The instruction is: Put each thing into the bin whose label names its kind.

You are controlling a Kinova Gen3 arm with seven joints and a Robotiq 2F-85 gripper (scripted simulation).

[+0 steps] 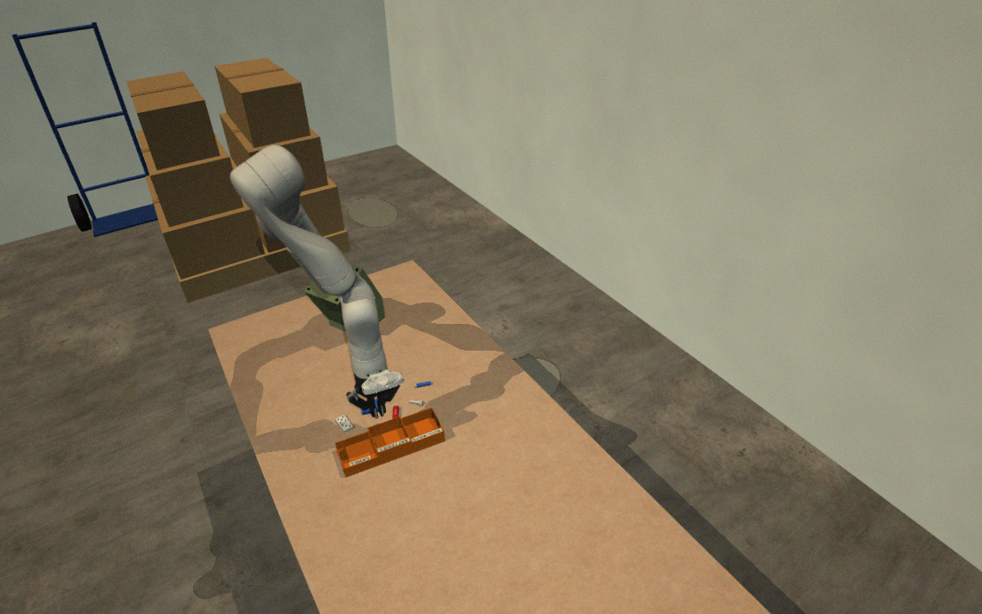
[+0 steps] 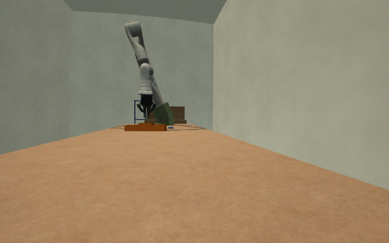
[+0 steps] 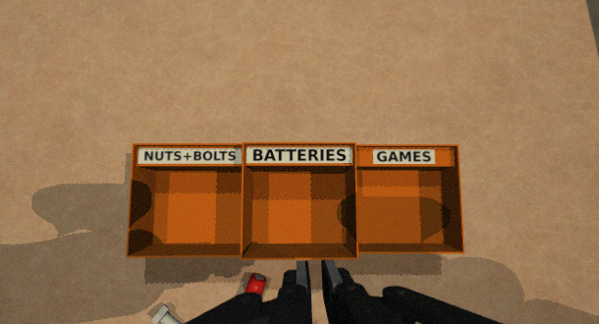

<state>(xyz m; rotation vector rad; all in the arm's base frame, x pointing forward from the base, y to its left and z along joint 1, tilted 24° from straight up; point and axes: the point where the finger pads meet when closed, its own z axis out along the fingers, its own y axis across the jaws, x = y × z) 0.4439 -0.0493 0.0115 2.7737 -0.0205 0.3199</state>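
My hand is 90 mm above the white domino, 80 mm past it and 70 mm to the left of it. Also, from my hand: joined orange bins (70 mm below, 40 mm ahead); red battery (90 mm below, 60 mm to the left, 40 mm behind); blue block (100 mm behind, 90 mm below, 10 mm to the left).
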